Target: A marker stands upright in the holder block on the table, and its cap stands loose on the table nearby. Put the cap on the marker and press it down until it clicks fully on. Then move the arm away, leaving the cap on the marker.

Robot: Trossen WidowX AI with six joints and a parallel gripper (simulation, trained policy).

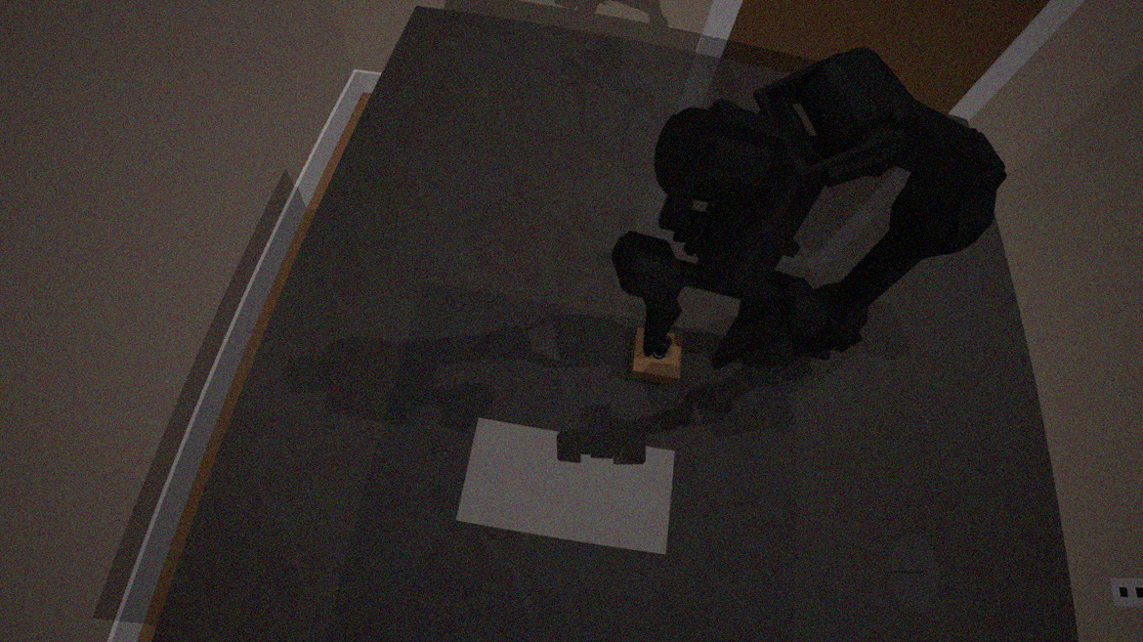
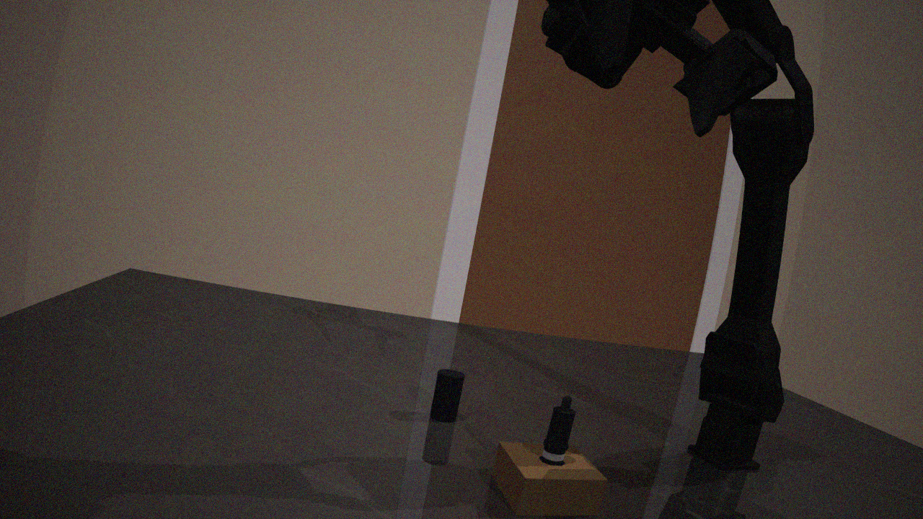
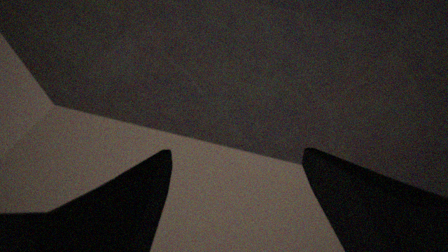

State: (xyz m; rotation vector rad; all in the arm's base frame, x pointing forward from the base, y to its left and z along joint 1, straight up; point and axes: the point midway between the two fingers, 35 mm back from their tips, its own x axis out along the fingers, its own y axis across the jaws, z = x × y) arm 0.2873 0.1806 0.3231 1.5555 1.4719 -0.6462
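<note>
Now: the dark cap 280 mm to the right of my gripper tip, 270 mm below it and 20 mm ahead of it. From my gripper tip the other things lie so: tan holder block: 280 mm below, 110 mm to the right, 30 mm behind.
</note>
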